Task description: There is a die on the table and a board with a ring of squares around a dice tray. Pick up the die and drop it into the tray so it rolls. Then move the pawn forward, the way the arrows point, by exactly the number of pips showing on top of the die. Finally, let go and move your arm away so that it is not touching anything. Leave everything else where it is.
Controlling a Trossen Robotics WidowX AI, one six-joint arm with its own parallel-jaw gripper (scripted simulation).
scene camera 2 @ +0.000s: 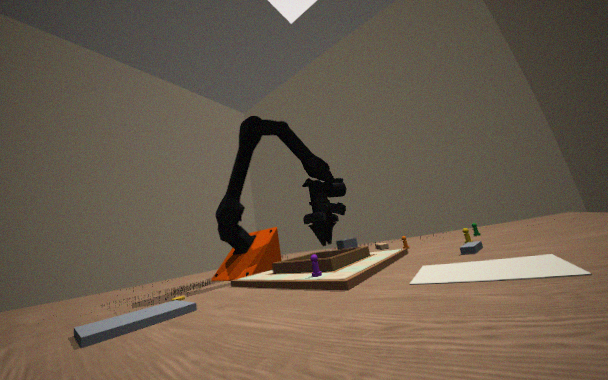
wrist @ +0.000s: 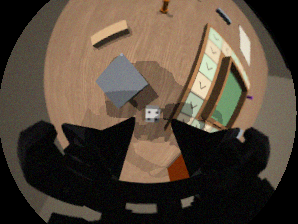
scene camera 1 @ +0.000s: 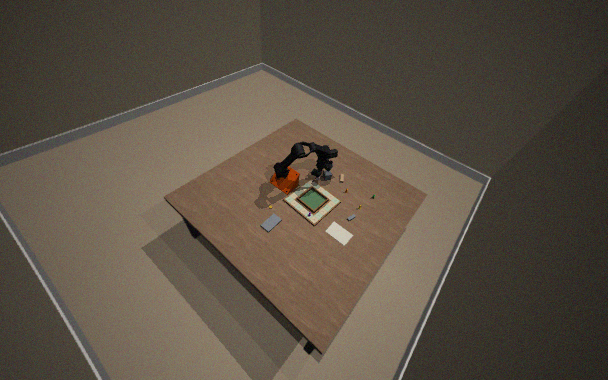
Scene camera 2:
my gripper: 327, 245
white sheet: 548, 265
grey slab: 92, 333
